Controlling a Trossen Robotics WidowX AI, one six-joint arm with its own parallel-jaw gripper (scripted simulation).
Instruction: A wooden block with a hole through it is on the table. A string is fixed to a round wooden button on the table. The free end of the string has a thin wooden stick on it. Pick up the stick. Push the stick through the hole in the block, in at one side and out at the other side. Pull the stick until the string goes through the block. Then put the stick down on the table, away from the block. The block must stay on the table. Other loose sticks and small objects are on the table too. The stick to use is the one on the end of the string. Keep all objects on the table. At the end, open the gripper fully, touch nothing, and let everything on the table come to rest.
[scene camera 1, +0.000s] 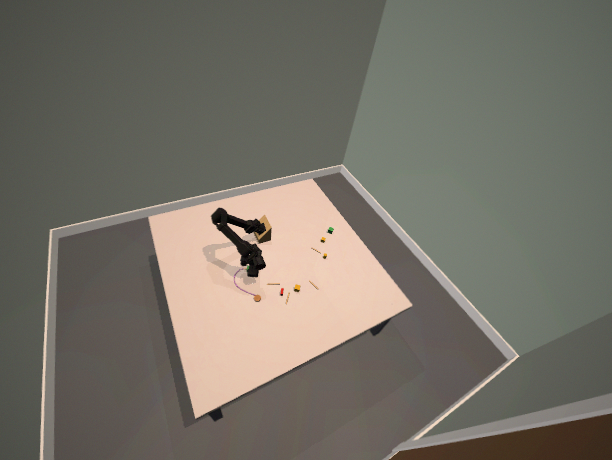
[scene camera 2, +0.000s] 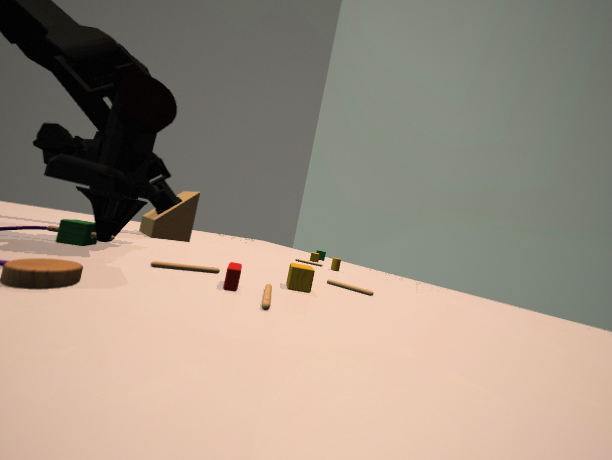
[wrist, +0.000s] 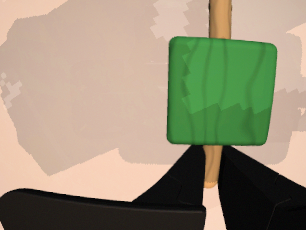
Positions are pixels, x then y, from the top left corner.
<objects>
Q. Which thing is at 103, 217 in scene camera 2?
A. My gripper.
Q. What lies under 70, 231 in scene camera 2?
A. A green block.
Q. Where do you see my gripper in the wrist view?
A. At 208, 154
</objects>
